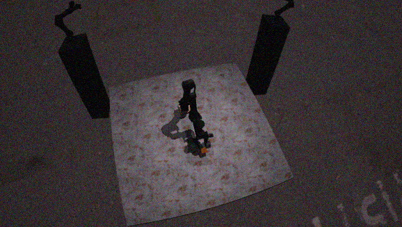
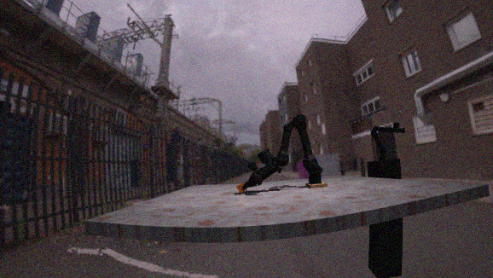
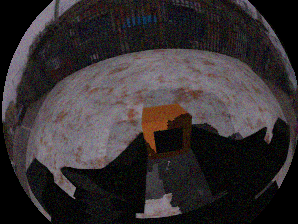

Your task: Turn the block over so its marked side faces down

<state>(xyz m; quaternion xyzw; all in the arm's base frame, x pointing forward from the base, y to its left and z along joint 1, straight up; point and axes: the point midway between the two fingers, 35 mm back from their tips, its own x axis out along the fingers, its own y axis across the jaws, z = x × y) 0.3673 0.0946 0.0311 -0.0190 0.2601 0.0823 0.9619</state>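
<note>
The orange block lies right at my gripper tip.
</note>
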